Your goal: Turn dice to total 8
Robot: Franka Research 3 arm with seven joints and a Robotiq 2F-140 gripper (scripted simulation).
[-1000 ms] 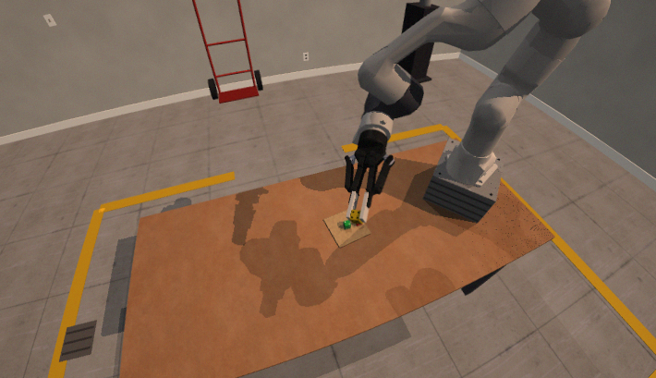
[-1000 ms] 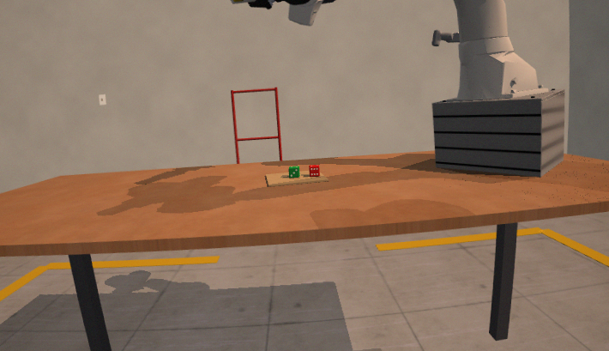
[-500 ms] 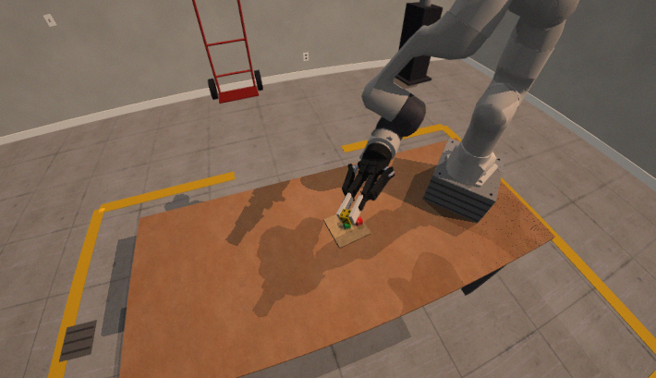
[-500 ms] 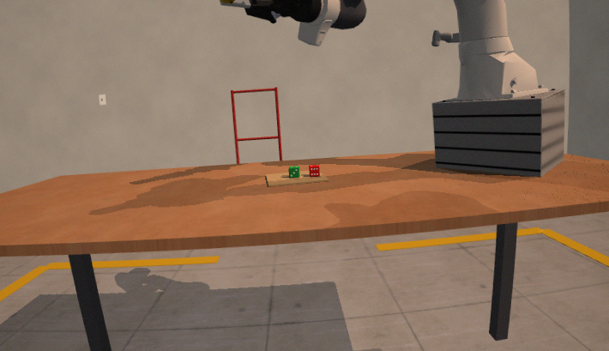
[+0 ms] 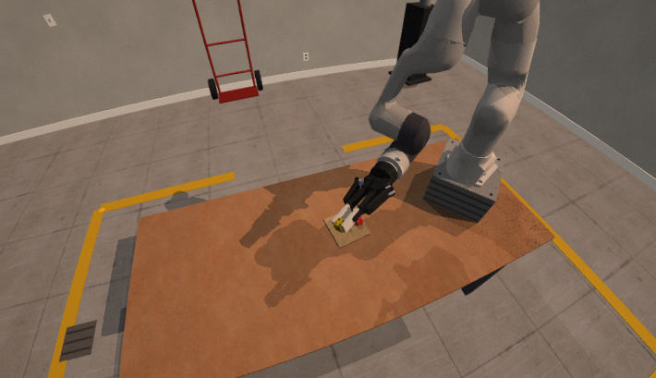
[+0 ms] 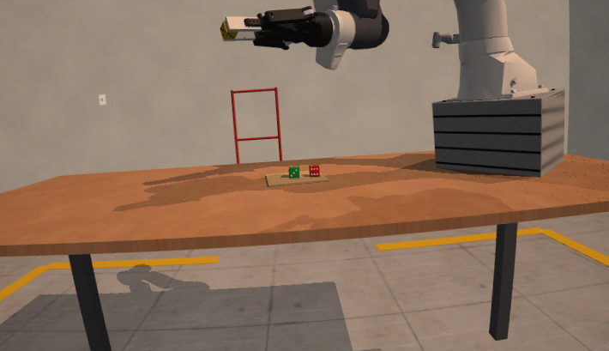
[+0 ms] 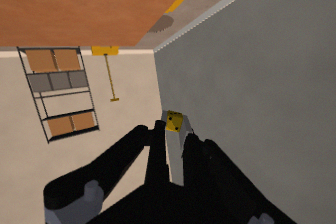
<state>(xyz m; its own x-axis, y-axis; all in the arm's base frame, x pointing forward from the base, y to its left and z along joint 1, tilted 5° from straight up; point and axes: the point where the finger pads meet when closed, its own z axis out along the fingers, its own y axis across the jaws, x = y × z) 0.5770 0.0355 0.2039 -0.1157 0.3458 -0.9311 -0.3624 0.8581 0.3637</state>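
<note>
The green die is 310 mm below my hand, 140 mm to the right of it and 110 mm behind it. From my hand the other things lie so: red die 310 mm below, 160 mm behind, 130 mm to the right; then tan mat 330 mm below, 140 mm to the right, 110 mm behind; then yellow die 20 mm ahead, 10 mm to the left.
</note>
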